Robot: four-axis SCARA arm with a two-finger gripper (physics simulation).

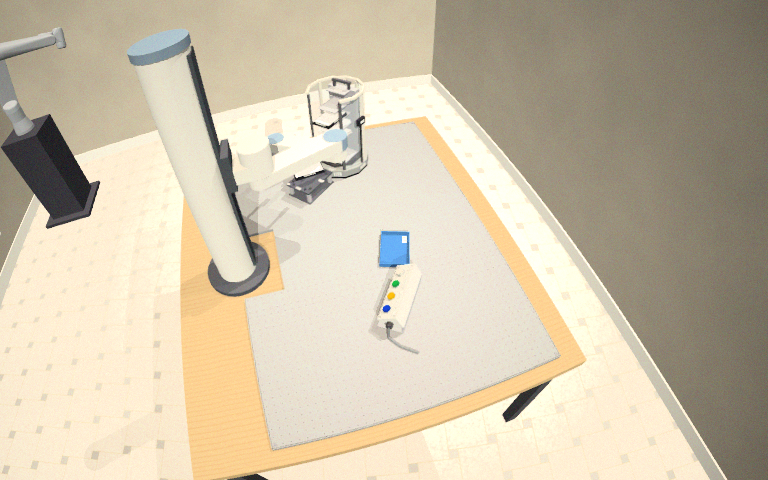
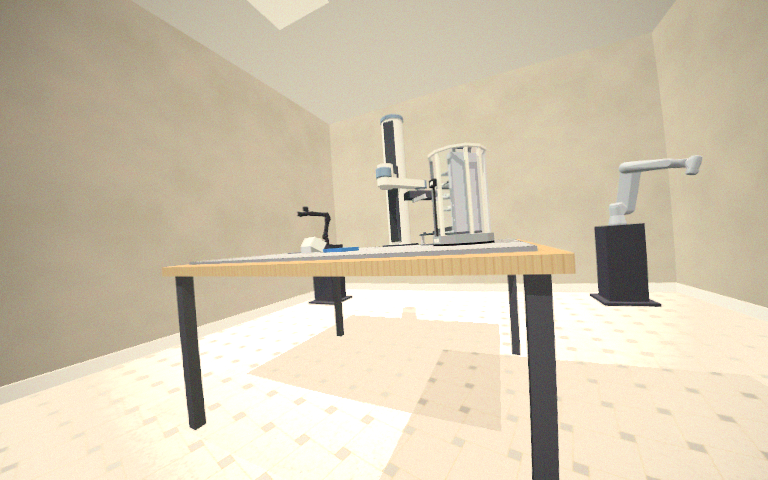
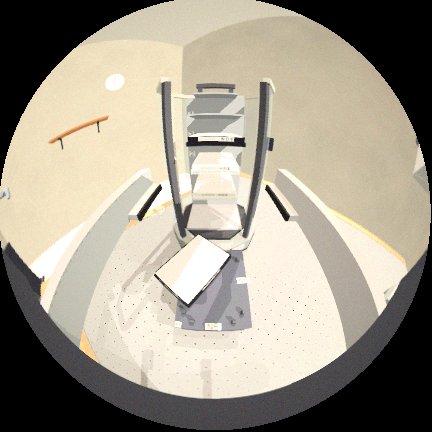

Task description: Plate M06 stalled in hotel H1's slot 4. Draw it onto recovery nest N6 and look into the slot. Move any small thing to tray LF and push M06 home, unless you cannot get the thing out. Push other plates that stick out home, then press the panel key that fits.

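Note:
Plate M06, white-topped and dark-edged, lies askew over recovery nest N6, overhanging its left side; its label is unseen. My gripper is partly open and empty, its fingers before hotel H1. A black plate sits in the hotel and seems to stick out; two white plates sit lower. I make out no small thing in the slot above the black plate. The blue tray and key panel are farther off.
The hotel's dark front posts flank its opening. The arm's column stands at the table's edge. A yellow spot shows by the plate's far corner; I cannot tell what it is. A cable trails from the panel.

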